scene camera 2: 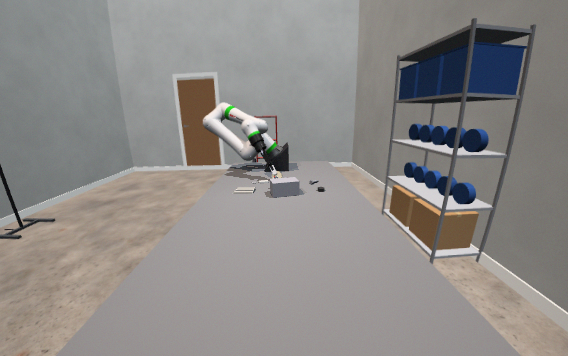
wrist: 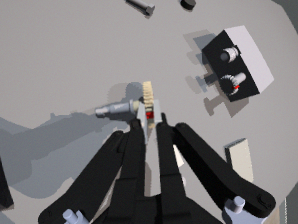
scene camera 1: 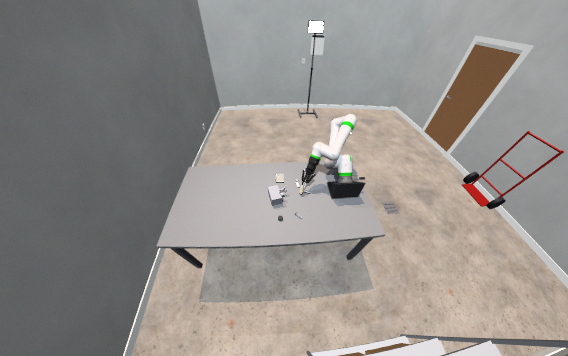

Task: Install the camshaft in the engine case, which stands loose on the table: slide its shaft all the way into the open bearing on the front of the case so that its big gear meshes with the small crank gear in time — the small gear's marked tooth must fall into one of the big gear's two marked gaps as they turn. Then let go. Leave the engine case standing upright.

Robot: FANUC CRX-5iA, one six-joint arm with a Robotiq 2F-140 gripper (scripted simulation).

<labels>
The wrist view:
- gripper: 150,108
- engine case: 235,45
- camshaft: 132,106
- flat ribbed plate: 238,156
</labels>
